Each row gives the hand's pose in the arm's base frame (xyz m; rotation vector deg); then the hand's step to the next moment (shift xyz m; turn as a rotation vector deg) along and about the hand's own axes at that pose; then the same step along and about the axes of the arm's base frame.
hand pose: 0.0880 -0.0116 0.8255 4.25 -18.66 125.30
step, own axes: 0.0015 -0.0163 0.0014 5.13 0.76 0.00
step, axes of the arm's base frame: 0.0121 0.0100 0.0050 -3.67 3.59 0.72
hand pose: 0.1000 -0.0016 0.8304 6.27 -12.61 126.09
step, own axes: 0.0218 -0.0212 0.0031 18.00 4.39 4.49
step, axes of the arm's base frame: 0.0040 0.0289 0.0090 -14.26 10.72 6.73
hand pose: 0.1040 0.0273 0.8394 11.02 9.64 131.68
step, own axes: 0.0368 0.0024 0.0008 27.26 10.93 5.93
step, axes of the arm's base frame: -0.0260 0.0258 0.0043 -24.86 13.32 10.12
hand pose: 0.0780 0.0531 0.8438 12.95 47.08 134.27
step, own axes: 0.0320 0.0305 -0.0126 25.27 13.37 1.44
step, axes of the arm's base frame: -0.0451 -0.0048 0.0072 -26.13 8.36 8.15
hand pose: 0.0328 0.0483 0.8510 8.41 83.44 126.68
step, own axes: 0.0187 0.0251 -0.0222 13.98 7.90 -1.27
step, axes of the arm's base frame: -0.0325 -0.0180 0.0096 -15.34 2.74 4.08
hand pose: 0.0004 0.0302 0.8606 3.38 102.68 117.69
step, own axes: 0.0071 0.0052 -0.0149 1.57 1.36 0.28
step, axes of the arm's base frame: -0.0123 -0.0121 0.0008 -1.73 0.66 0.98
